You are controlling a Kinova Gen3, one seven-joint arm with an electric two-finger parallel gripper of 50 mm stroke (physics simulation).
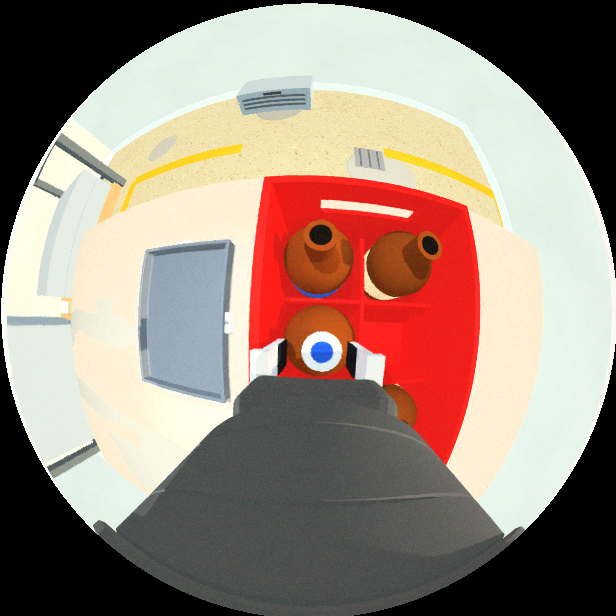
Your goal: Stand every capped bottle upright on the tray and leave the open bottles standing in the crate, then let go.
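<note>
A red crate [367, 298] with divided compartments sits on the table. Two open brown bottles stand in its far compartments, one on the left [317, 255] and one on the right [402, 263]. A capped brown bottle [320, 351], with a white cap and blue centre, stands upright in the middle left compartment. My gripper [317, 360] is directly above it, with a white finger on each side of the cap. The fingers stand apart from the cap, so the gripper looks open. Another brown bottle [401, 403] shows partly behind the gripper body, and its top is hidden. The grey tray [185, 318] lies left of the crate.
The crate's right-hand middle compartment [413, 339] holds nothing. The floor beyond the table has yellow lines and a grey vent [275, 96]. A pale cabinet [63, 229] stands at the far left.
</note>
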